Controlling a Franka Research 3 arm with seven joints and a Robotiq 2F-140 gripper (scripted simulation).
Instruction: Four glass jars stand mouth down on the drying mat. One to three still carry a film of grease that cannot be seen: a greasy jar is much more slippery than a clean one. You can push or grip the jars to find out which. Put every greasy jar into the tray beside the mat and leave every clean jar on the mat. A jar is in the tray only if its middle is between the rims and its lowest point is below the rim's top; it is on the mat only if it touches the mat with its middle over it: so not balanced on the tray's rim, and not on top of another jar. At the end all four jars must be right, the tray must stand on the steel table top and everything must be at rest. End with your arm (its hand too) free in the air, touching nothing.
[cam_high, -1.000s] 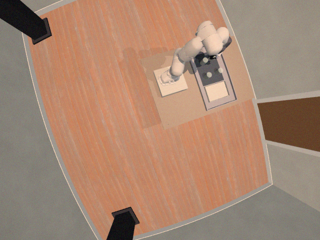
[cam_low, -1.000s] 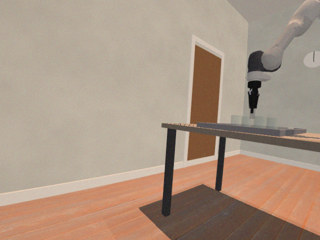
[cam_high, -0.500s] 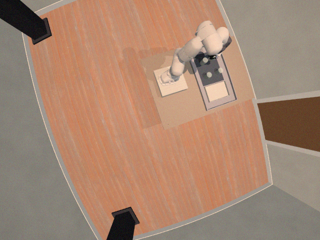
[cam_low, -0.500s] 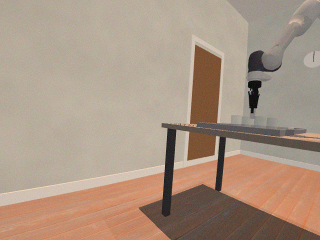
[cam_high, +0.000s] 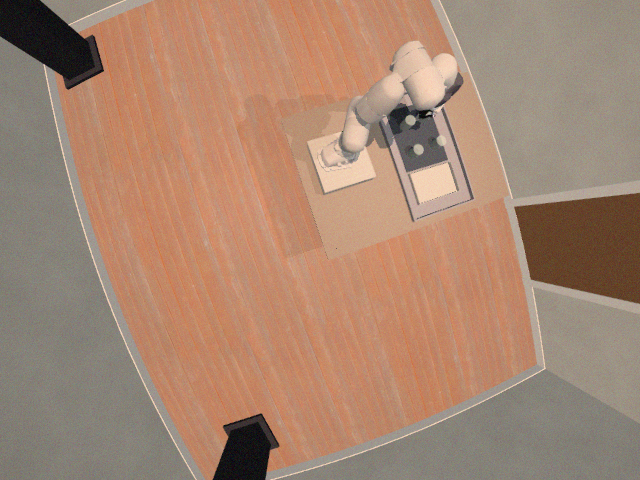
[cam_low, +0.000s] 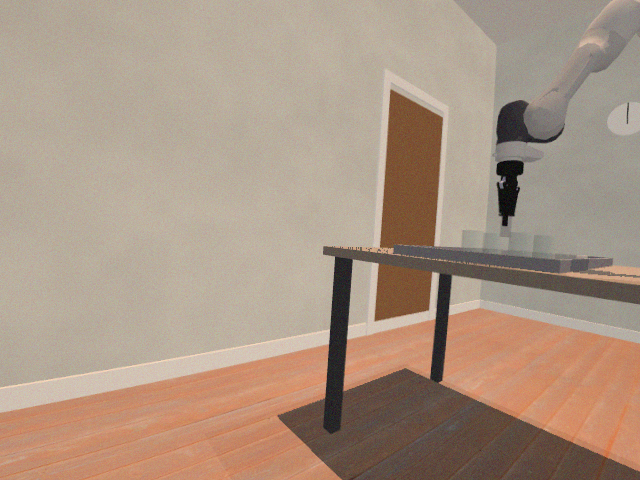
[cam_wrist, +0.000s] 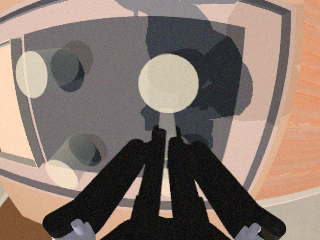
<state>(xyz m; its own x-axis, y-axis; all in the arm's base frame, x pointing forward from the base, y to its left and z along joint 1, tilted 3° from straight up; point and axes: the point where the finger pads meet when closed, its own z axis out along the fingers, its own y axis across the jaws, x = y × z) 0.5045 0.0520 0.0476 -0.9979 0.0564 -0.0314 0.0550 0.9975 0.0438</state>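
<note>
Now: hand 10 mm short of the grey drying mat, 80 mm to the left of it and 110 mm above it. From my hand the other things lie so: tray 400 mm to the right, 100 mm below.
</note>
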